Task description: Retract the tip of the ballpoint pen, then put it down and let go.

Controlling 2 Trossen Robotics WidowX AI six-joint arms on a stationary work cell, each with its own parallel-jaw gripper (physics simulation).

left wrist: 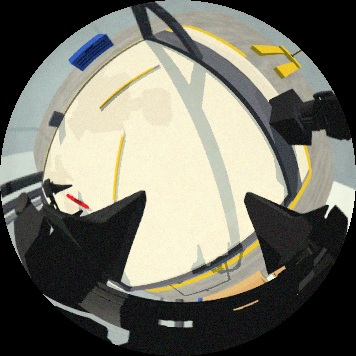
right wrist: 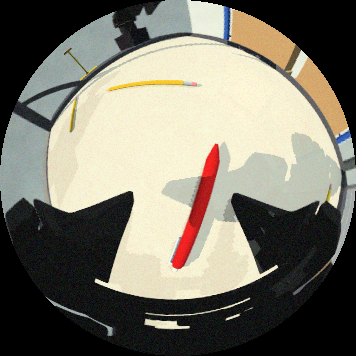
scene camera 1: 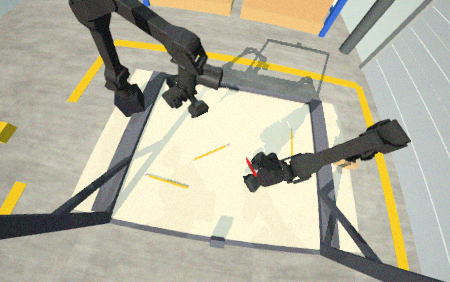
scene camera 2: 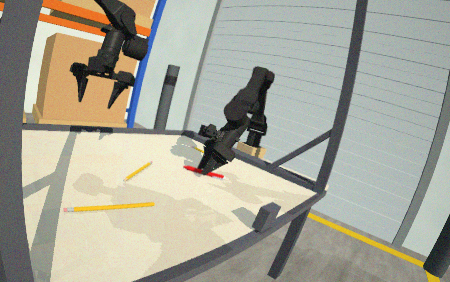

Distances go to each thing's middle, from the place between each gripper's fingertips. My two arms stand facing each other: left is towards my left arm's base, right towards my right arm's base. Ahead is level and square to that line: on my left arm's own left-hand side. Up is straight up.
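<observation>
Red ballpoint pen (right wrist: 184, 243): my right gripper is now 2 cm to the left of it.
Relative to my left hand, the pen is 330 mm to the right, 130 mm behind and 140 mm below.
</observation>
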